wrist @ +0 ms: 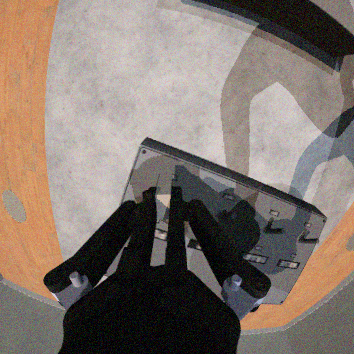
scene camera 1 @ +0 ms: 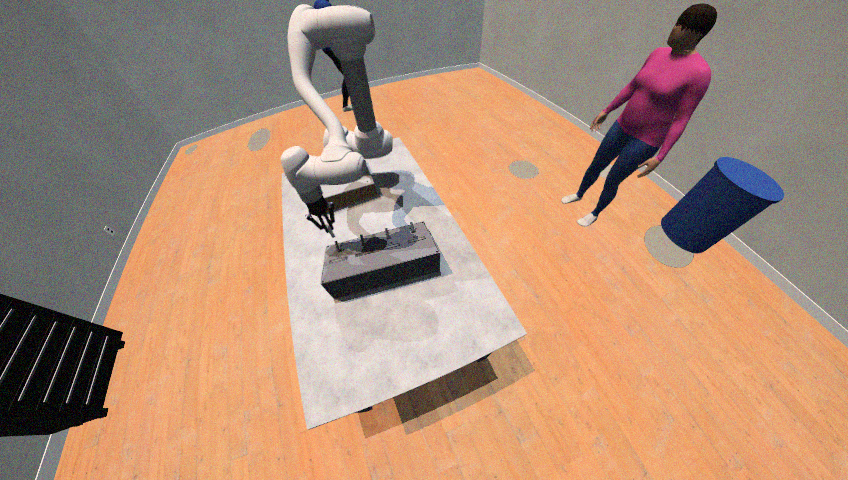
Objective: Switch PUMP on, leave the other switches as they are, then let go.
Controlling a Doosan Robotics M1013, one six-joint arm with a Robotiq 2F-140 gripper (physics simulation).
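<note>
A grey switch box stands on the table, with several small upright levers in a row on its top. The leftmost lever is nearest my gripper in the scene view. Two levers show at the right in the wrist view. The labels are too small and blurred to read, so I cannot tell which switch is PUMP or how each is set. My gripper is shut and empty, its tips above the box's left end. The fingers hide part of the box in the wrist view.
The pale table carries the arm and another low box behind the switch box. A person in pink and a blue barrel stand right of the table. A black slatted object is at the left edge.
</note>
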